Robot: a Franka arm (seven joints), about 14 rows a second.
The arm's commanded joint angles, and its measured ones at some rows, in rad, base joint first. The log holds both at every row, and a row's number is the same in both.
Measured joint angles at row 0: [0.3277, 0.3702, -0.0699, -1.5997, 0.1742, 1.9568, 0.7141]
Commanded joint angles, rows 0 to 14: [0.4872, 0.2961, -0.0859, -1.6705, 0.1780, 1.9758, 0.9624]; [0.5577, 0.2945, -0.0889, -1.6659, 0.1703, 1.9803, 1.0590]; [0.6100, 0.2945, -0.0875, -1.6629, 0.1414, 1.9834, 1.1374]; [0.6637, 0.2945, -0.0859, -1.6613, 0.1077, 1.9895, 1.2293]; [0.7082, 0.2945, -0.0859, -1.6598, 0.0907, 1.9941, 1.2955]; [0.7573, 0.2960, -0.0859, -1.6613, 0.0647, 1.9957, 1.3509]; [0.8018, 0.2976, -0.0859, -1.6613, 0.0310, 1.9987, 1.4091]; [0.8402, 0.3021, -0.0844, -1.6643, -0.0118, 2.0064, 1.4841]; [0.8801, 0.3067, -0.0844, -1.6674, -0.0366, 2.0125, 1.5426]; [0.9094, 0.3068, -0.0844, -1.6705, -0.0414, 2.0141, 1.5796]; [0.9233, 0.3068, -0.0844, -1.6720, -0.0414, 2.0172, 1.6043]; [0.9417, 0.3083, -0.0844, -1.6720, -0.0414, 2.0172, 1.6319]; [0.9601, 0.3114, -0.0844, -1.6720, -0.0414, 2.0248, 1.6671]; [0.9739, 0.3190, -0.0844, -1.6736, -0.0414, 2.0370, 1.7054]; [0.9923, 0.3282, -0.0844, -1.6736, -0.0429, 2.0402, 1.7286]
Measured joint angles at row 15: [0.9600, 0.3243, -0.0727, -1.6611, -0.0206, 2.0204, 1.6647]
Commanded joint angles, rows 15 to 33: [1.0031, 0.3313, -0.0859, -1.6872, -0.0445, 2.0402, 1.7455]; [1.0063, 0.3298, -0.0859, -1.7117, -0.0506, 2.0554, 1.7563]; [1.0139, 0.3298, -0.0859, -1.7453, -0.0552, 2.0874, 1.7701]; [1.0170, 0.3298, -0.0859, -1.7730, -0.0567, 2.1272, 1.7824]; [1.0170, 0.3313, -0.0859, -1.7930, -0.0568, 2.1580, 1.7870]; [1.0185, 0.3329, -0.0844, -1.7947, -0.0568, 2.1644, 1.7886]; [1.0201, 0.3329, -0.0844, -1.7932, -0.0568, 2.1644, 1.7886]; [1.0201, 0.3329, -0.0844, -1.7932, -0.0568, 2.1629, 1.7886]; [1.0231, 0.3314, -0.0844, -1.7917, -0.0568, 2.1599, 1.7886]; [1.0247, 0.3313, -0.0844, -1.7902, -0.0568, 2.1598, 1.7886]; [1.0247, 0.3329, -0.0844, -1.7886, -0.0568, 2.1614, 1.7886]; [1.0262, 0.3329, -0.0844, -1.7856, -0.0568, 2.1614, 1.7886]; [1.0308, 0.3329, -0.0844, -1.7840, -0.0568, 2.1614, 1.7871]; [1.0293, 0.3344, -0.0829, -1.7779, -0.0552, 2.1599, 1.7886]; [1.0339, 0.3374, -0.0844, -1.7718, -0.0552, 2.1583, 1.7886]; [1.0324, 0.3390, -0.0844, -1.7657, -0.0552, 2.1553, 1.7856]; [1.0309, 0.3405, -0.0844, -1.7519, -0.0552, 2.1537, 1.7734]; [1.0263, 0.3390, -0.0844, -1.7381, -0.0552, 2.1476, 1.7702]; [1.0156, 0.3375, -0.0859, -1.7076, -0.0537, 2.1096, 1.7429]
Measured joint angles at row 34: [1.0183, 0.3482, -0.0763, -1.7489, -0.0319, 2.1554, 1.7568]
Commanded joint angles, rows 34 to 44: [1.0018, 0.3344, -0.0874, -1.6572, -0.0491, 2.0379, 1.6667]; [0.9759, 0.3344, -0.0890, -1.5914, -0.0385, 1.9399, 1.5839]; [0.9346, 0.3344, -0.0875, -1.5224, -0.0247, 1.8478, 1.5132]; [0.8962, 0.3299, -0.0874, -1.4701, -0.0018, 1.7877, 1.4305]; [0.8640, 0.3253, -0.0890, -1.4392, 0.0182, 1.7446, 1.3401]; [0.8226, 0.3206, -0.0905, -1.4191, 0.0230, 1.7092, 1.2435]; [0.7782, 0.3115, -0.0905, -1.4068, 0.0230, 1.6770, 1.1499]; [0.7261, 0.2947, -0.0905, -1.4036, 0.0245, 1.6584, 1.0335]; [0.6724, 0.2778, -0.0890, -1.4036, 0.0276, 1.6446, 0.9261]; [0.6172, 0.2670, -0.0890, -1.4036, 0.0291, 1.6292, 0.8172]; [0.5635, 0.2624, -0.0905, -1.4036, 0.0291, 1.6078, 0.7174]
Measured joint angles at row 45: [0.6569, 0.2848, -0.1079, -1.4044, 0.0109, 1.6460, 0.8812]
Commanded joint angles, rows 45 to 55: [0.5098, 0.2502, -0.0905, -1.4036, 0.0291, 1.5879, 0.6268]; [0.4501, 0.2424, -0.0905, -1.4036, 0.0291, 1.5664, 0.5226]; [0.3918, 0.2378, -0.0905, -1.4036, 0.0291, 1.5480, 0.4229]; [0.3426, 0.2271, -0.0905, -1.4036, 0.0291, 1.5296, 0.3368]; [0.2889, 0.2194, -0.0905, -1.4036, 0.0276, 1.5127, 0.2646]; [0.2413, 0.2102, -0.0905, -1.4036, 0.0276, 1.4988, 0.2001]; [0.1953, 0.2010, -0.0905, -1.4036, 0.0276, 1.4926, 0.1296]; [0.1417, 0.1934, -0.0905, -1.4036, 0.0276, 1.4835, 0.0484]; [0.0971, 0.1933, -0.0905, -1.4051, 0.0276, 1.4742, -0.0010]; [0.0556, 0.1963, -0.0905, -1.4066, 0.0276, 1.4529, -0.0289]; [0.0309, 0.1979, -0.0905, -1.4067, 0.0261, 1.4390, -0.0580]
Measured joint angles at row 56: [0.0882, 0.2074, -0.1129, -1.3996, 0.0180, 1.4650, -0.0055]
